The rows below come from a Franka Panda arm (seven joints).
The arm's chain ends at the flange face. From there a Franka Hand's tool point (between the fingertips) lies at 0.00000 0.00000 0.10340 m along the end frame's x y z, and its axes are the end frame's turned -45 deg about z.
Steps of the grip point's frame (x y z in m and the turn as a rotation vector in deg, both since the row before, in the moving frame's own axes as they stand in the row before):
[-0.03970 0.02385 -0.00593 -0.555 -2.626 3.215]
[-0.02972 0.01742 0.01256 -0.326 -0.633 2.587]
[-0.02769 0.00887 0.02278 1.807 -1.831 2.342]
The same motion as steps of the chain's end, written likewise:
[-0.00845 0.04096 -0.00582 -2.249 -1.464 3.215]
[-0.00828 0.03212 0.01257 -0.678 -0.217 2.587]
[-0.00867 0.02592 0.02288 -0.017 -2.572 2.342]

